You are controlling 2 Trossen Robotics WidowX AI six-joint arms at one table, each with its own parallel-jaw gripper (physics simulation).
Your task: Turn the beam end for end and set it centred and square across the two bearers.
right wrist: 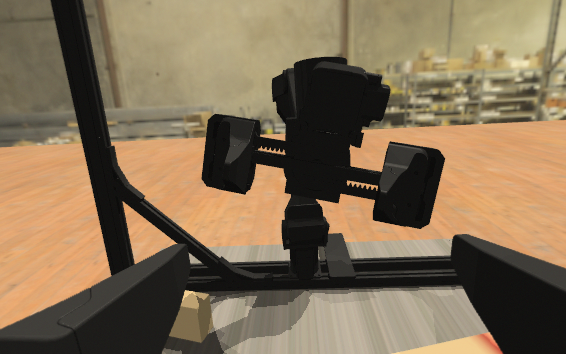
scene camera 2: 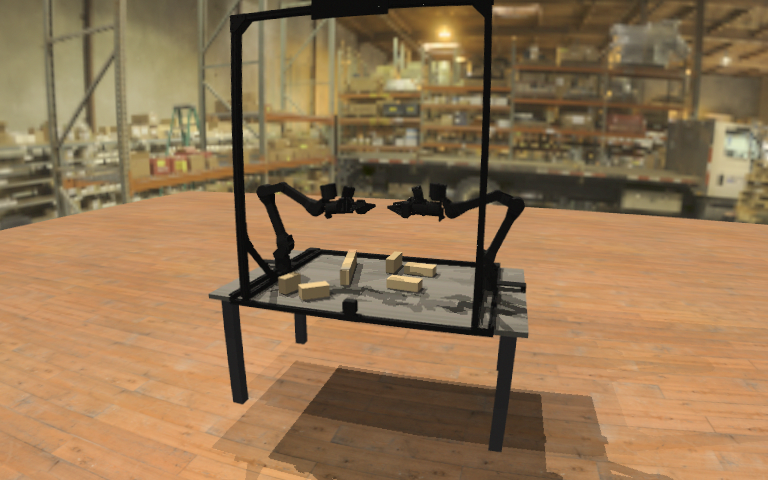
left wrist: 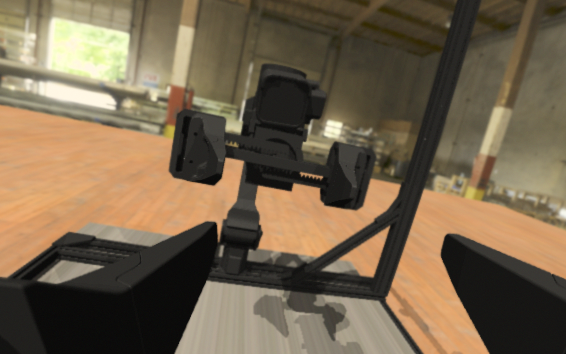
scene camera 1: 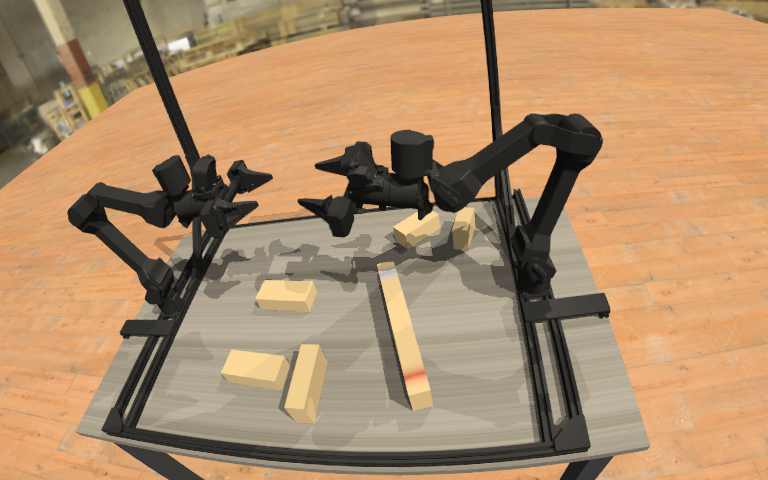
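Pixels of known places: left gripper, fingertip midpoint: (right wrist: pixel 300 186) (scene camera 2: pixel 370 205) (left wrist: pixel 329 238) (scene camera 1: pixel 306 183); right gripper, fingertip midpoint: (right wrist: pixel 317 251) (scene camera 2: pixel 390 205) (left wrist: pixel 289 180) (scene camera 1: pixel 265 189); left arm's base, origin of the base link: (right wrist: pixel 304 269) (scene camera 2: pixel 282 268) (scene camera 1: pixel 534 286); right arm's base, origin of the base link: (scene camera 2: pixel 488 288) (left wrist: pixel 232 267) (scene camera 1: pixel 173 308).
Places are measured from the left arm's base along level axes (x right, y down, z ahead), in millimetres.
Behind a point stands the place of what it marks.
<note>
The long pale wooden beam (scene camera 1: pixel 403 333) @(y -44, x -131, z 279 mm) (scene camera 2: pixel 347 270) @(y -44, x 68, z 339 mm) lies on the table, with a blue band near its far end and a red band near its front end in scene camera 1. Its red-banded part also shows at the bottom of the right wrist view (right wrist: pixel 450 347) @(y -44, x -174, z 258 mm). Several shorter plain blocks lie apart from it; I cannot tell which two are the bearers. My left gripper (scene camera 1: pixel 308 182) @(y -312, x 4, z 418 mm) (scene camera 2: pixel 373 207) @(y -312, x 4, z 418 mm) (left wrist: pixel 329 238) @(y -312, x 4, z 418 mm) is open and empty, high above the table. My right gripper (scene camera 1: pixel 263 191) @(y -314, x 0, z 500 mm) (scene camera 2: pixel 389 208) @(y -314, x 0, z 500 mm) is open and empty, high up and facing it.
Two blocks (scene camera 1: pixel 416 229) @(y -24, x 206, z 261 mm) (scene camera 1: pixel 463 229) @(y -44, x 164, z 145 mm) lie beyond the beam's blue end. Another block (scene camera 1: pixel 286 295) @(y -19, x 13, z 561 mm) lies left of the beam. Two more blocks (scene camera 1: pixel 255 369) @(y -19, x -196, z 584 mm) (scene camera 1: pixel 305 383) @(y -44, x -241, z 455 mm) sit close together at the front left. A black frame (scene camera 1: pixel 339 454) @(y -1, x -365, z 385 mm) borders the work area, with tall uprights (scene camera 2: pixel 236 158) @(y -517, x 380, z 34 mm) (scene camera 2: pixel 484 158) @(y -533, x 374, z 887 mm).
</note>
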